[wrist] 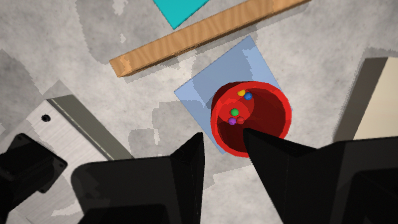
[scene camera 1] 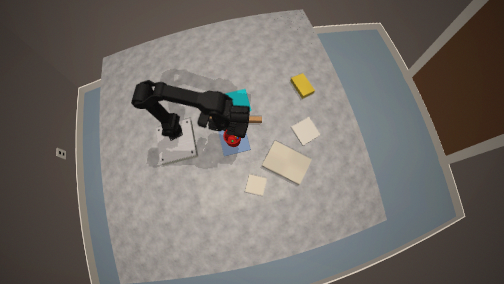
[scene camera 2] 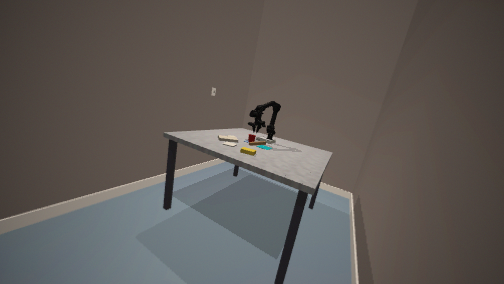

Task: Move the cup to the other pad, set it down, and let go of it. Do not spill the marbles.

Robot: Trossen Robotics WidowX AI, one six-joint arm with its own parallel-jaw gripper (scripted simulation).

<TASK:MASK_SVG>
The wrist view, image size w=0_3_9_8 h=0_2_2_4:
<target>my gripper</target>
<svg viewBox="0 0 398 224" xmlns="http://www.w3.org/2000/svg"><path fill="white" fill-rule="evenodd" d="M0 177L0 224L6 224L14 194L5 178ZM203 132L197 132L169 156L89 162L77 167L71 175L71 185L84 213L78 224L200 224L205 169ZM243 129L243 141L249 158L283 224L398 224L398 136L337 141L317 149L251 128Z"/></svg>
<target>red cup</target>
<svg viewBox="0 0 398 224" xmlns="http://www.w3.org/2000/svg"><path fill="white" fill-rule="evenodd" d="M228 83L215 93L212 99L210 119L212 135L224 151L234 156L249 158L243 141L244 128L251 128L282 139L285 138L292 122L292 109L288 98L280 89L269 83L259 81ZM229 118L234 117L236 119L236 124L230 125L228 122ZM238 117L241 116L245 119L243 124L237 123ZM233 108L238 109L239 114L237 116L231 115L231 110ZM237 92L245 89L245 93L250 92L252 94L252 99L245 100L244 95L239 96Z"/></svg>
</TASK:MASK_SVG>
